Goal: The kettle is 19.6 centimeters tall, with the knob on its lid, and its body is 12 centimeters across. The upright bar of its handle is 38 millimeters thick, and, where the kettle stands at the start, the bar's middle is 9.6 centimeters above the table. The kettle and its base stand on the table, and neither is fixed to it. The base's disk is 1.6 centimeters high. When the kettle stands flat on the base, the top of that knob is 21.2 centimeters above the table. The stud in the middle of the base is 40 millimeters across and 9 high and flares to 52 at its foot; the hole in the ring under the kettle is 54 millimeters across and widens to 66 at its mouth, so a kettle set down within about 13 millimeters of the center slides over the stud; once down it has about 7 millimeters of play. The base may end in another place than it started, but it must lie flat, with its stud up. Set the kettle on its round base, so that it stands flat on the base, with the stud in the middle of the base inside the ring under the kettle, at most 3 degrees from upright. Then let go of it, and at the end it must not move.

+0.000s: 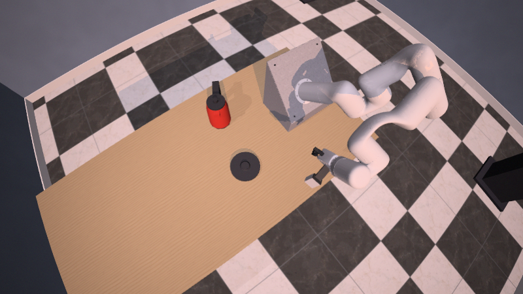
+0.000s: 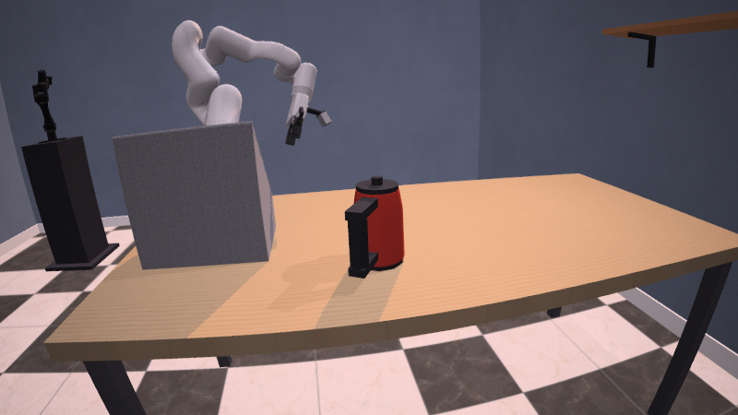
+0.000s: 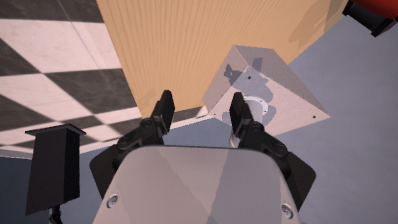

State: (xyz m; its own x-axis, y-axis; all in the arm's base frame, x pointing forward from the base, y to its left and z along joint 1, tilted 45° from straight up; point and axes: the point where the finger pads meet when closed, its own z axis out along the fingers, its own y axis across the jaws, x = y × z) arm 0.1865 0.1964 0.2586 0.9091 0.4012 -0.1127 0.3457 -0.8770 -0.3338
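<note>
My hand is 20 cm short of the kettle, 54 cm to the left of it and 13 cm above it. Also, from my hand: round black base (25 cm ahead, 20 cm to the right, 22 cm below).
</note>
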